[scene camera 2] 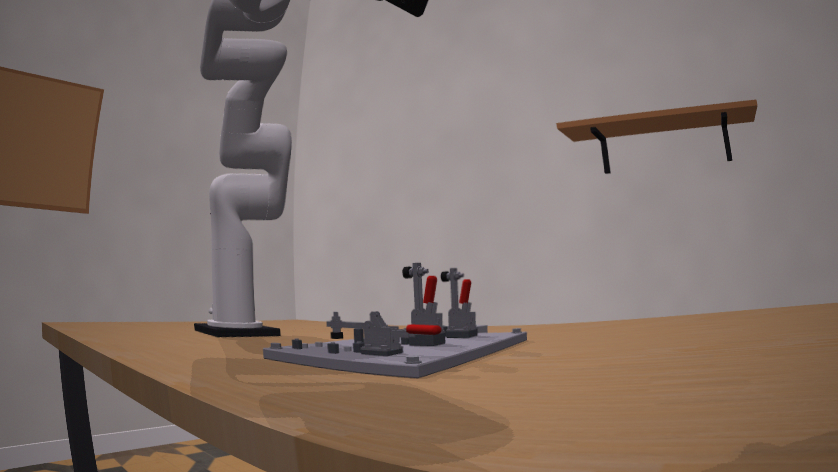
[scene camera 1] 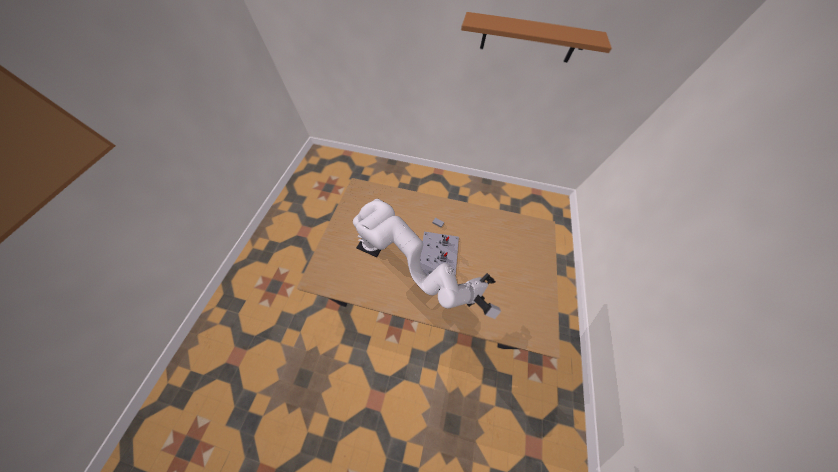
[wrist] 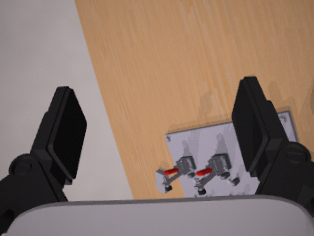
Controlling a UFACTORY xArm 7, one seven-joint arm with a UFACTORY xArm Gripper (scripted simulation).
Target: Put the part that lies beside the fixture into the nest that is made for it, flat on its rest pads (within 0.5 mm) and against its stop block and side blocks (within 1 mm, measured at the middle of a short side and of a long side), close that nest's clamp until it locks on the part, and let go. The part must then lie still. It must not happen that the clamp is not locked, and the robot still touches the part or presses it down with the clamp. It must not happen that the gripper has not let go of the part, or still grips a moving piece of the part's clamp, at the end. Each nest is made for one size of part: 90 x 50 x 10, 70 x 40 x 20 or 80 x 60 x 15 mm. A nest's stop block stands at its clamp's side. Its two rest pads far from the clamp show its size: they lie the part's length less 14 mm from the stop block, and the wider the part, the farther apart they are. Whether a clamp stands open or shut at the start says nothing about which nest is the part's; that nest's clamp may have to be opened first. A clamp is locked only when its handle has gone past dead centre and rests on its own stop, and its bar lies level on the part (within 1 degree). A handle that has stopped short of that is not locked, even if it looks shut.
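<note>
I see my gripper (wrist: 157, 100). I also see a toggle clamp (scene camera 2: 381, 341), and with it a grey fixture plate (scene camera 2: 456, 351); scene camera 1 shows the plate too (scene camera 1: 433, 238).
</note>
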